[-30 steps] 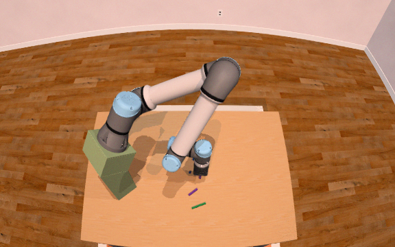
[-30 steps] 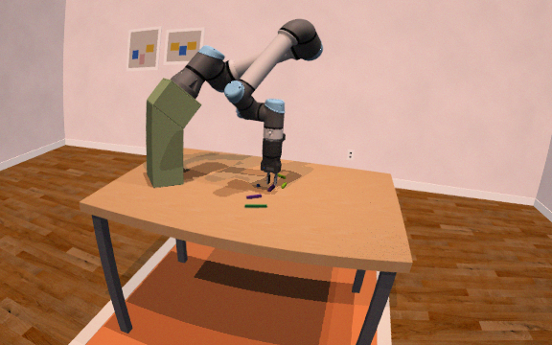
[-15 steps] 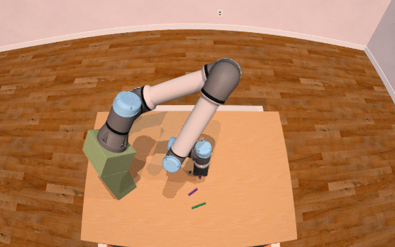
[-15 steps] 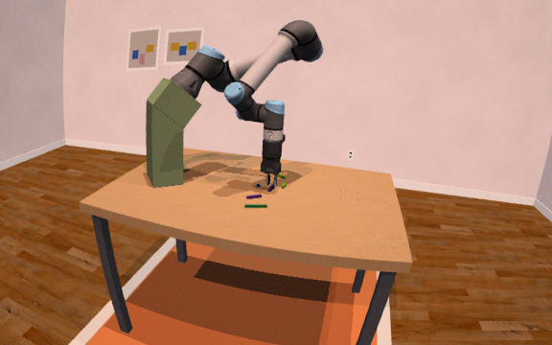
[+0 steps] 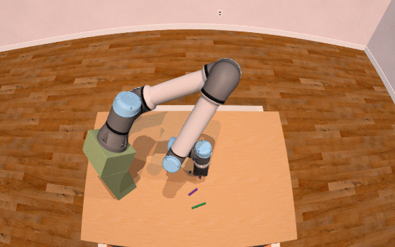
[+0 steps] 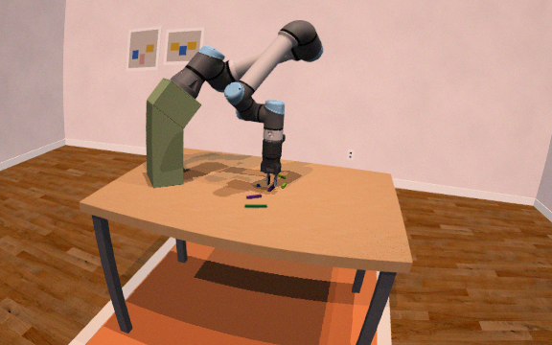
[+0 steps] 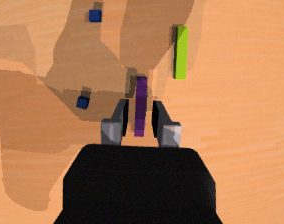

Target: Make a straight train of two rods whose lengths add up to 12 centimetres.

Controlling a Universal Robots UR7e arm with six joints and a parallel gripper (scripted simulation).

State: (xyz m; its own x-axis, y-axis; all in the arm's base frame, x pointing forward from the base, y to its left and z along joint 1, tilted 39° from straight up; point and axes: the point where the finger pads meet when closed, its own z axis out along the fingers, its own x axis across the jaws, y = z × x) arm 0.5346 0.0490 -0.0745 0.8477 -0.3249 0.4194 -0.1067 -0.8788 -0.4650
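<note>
My gripper is now 6 cm past the small blue rod, 3 cm above it and 1 cm to the right of it. From my hand the other things lie so: green rod 19 cm to the right, 3 cm below, 2 cm behind.
</note>
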